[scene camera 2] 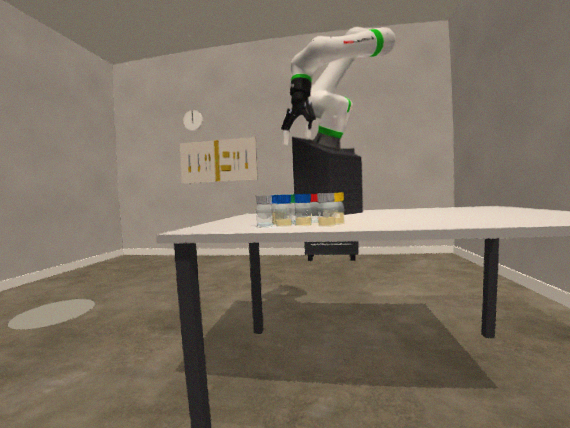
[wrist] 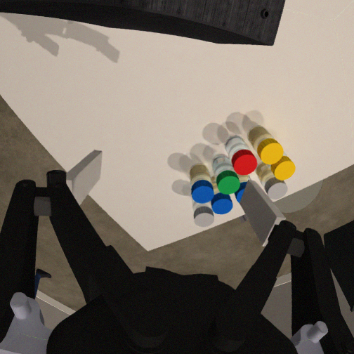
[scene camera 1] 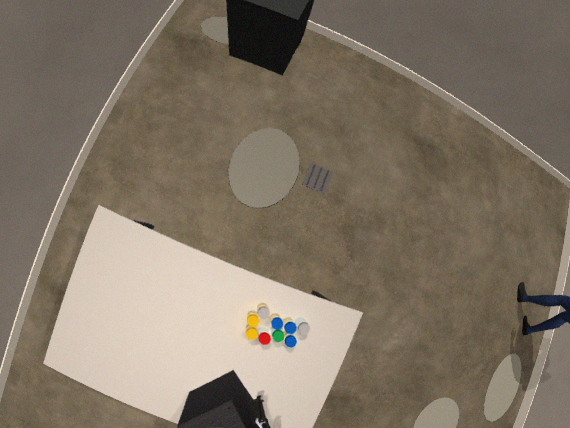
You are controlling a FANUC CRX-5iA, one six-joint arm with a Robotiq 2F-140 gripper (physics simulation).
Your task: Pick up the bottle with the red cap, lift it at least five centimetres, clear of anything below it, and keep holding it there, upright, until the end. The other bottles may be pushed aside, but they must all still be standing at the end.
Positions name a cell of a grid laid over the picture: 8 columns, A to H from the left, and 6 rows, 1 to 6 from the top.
Labels:
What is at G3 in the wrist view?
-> A yellow-capped bottle.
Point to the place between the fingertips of the gripper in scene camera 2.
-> E2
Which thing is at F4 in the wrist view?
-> A green-capped bottle.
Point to a blue-capped bottle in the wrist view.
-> At E4

